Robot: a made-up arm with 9 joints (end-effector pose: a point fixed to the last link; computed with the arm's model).
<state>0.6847 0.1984 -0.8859 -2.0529 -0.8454 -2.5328 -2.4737 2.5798 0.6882</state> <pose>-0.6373 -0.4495 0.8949 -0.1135 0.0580 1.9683</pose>
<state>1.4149 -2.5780 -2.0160 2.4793 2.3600 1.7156 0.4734 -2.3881 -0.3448</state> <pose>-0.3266 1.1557 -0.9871 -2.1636 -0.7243 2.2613</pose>
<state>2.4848 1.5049 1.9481 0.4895 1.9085 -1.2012 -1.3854 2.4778 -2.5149</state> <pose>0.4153 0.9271 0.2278 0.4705 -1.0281 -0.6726</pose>
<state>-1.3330 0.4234 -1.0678 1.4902 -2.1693 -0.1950 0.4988 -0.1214 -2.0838</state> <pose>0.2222 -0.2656 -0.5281 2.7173 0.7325 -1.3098</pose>
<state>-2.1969 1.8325 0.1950 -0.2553 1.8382 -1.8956 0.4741 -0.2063 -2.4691</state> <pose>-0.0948 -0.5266 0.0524 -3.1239 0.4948 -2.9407</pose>
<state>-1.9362 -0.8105 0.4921 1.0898 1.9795 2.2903 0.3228 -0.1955 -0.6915</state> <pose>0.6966 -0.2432 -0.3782 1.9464 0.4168 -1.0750</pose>
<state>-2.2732 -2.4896 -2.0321 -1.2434 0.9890 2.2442 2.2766 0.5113 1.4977</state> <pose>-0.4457 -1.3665 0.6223 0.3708 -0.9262 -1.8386</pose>
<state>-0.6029 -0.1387 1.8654 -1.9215 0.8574 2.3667 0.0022 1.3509 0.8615</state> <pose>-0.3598 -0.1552 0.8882 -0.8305 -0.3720 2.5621</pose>
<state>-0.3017 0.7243 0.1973 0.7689 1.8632 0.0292 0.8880 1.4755 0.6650</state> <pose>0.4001 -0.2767 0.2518 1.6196 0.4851 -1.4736</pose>
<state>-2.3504 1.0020 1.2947 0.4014 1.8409 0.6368 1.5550 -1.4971 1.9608</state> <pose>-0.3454 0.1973 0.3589 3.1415 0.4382 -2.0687</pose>
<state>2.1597 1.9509 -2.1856 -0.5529 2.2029 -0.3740 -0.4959 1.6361 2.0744</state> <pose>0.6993 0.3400 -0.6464 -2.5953 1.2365 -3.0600</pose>
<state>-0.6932 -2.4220 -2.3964 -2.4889 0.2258 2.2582 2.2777 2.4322 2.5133</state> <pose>0.5138 -0.0149 1.6201 1.5723 -0.4298 -3.0118</pose>
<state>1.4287 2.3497 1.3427 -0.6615 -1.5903 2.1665 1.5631 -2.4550 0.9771</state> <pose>0.8656 -0.0398 -0.2813 -1.1241 1.0551 2.4183</pose>
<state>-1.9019 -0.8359 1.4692 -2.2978 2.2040 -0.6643 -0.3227 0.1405 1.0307</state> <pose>0.1002 -0.3411 0.0000 1.8561 -0.2151 1.1421</pose>
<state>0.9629 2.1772 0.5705 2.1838 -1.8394 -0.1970 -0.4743 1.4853 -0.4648</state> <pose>-0.1598 0.1572 -0.1289 2.2507 0.2844 -0.7388</pose>
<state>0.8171 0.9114 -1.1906 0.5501 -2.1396 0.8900 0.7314 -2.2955 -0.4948</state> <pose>0.4101 -0.7937 0.1390 0.6172 1.0773 -2.5617</pose>
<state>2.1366 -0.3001 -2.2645 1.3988 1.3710 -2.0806 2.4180 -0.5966 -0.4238</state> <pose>-0.3139 0.3473 0.9250 -2.6424 -0.6547 -0.7362</pose>
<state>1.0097 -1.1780 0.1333 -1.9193 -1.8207 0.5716 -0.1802 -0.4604 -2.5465</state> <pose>0.0219 0.4572 0.2208 -1.4238 0.6298 -0.2182</pose>
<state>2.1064 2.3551 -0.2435 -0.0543 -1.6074 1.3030 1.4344 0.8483 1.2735</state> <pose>-0.2842 0.0953 0.2566 3.1020 -0.7712 -2.5325</pose>
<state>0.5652 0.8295 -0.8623 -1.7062 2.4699 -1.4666 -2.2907 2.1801 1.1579</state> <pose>0.6435 -0.3684 1.1250 1.5088 0.1327 -1.3404</pose>
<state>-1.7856 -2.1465 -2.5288 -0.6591 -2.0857 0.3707 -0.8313 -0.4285 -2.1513</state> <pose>-0.7816 0.0125 0.1692 -1.9403 -0.0178 2.3829</pose>
